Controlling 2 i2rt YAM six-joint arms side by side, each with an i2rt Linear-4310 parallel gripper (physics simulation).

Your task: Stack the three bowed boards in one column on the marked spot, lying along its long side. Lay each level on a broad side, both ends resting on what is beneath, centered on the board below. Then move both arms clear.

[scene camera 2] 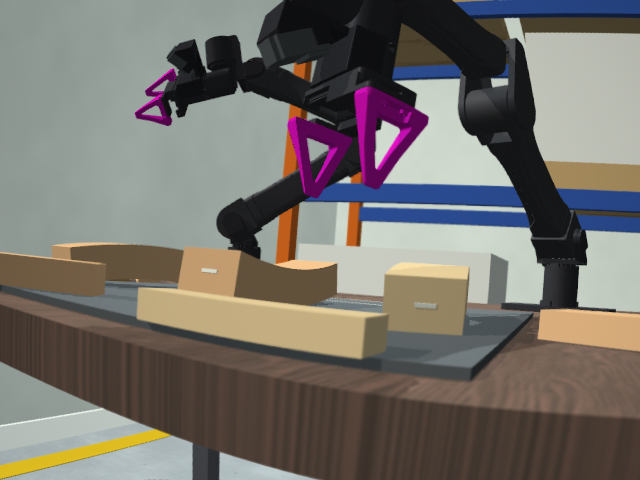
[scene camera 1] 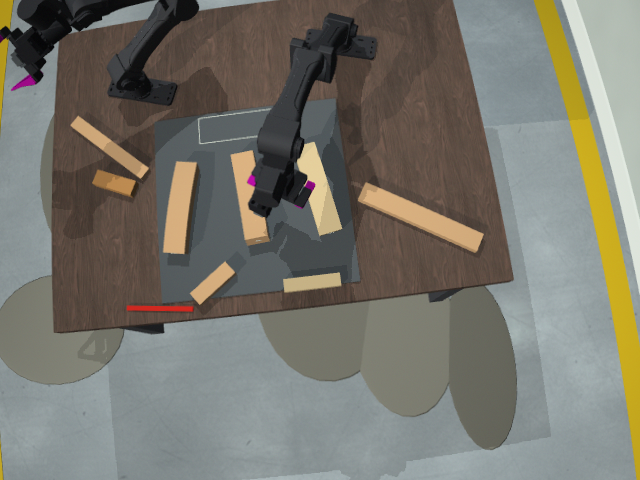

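Pixels of known places: left gripper, between the fingertips: (scene camera 2: 338, 192); right gripper, between the fingertips: (scene camera 2: 140, 104); left arm's base, origin of its link: (scene camera 1: 340, 44); right arm's base, origin of its link: (scene camera 1: 142, 90).
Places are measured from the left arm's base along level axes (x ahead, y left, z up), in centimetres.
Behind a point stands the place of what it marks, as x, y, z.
Three bowed boards lie apart on the dark mat (scene camera 1: 217, 258) @[65.7, -20.9, 0.6] (scene camera 2: 439, 359) @[64.4, 13.1, 0.6]: an orange-tan one (scene camera 1: 179, 211) @[56.4, -31.8, 5.6] (scene camera 2: 129, 260) @[58.5, -29.3, 3.6] at the picture's left, another orange-tan one (scene camera 1: 241, 180) @[45.8, -18.1, 4.5] (scene camera 2: 209, 276) @[60.1, -10.9, 3.1] in the middle, its top dipping between its ends, and a pale yellow one (scene camera 1: 326, 214) @[51.2, 4.5, 5.1] (scene camera 2: 426, 304) @[55.0, 6.4, 2.6] at the right. The white outline (scene camera 1: 199, 130) @[32.3, -33.3, 0.7] marks the spot at the mat's back, partly hidden by the left arm. My left gripper (scene camera 1: 281, 187) @[50.3, -6.3, 11.3] (scene camera 2: 342, 190) @[50.3, -6.3, 11.3] is open and empty, above the middle and pale boards. My right gripper (scene camera 2: 142, 103) @[38.1, -73.5, 35.7] is open and empty, raised far out at the picture's left.
A short tan block (scene camera 1: 212, 283) @[72.4, -20.3, 3.3] (scene camera 2: 51, 273) @[72.1, -17.8, 2.1] and a pale bar (scene camera 1: 311, 282) @[68.0, 3.6, 2.5] (scene camera 2: 261, 322) @[68.9, 5.8, 1.6] lie at the mat's front edge. A red stick (scene camera 1: 160, 308) @[80.7, -32.9, 0.6] is near the table edge. A long plank (scene camera 1: 421, 217) @[47.4, 28.0, 2.4] lies right; a thin plank (scene camera 1: 108, 147) @[41.0, -57.4, 1.8] and brown block (scene camera 1: 114, 183) @[51.0, -52.4, 2.7] lie left.
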